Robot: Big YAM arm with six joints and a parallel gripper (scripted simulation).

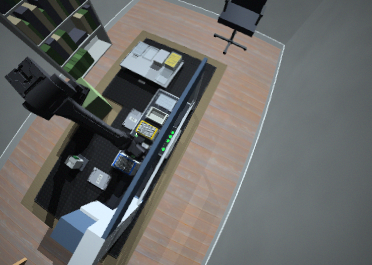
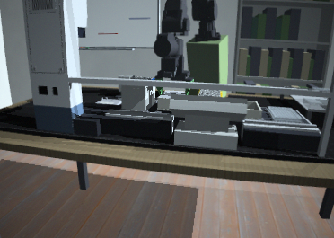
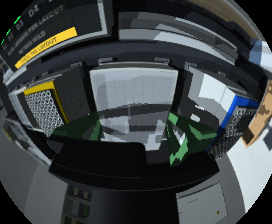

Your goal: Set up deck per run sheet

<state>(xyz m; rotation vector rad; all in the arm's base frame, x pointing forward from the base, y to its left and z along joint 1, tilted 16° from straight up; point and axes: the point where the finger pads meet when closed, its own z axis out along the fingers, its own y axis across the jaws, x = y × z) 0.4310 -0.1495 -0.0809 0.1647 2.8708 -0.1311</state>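
Now: the sealed block 1 cm below my hand. Also, from my hand: reservoir 3 cm ahead, 25 cm to the left, 3 cm below; blue tip rack 2 cm behind, 13 cm to the right, 3 cm above; yellow tip rack 1 cm ahead, 12 cm to the left.
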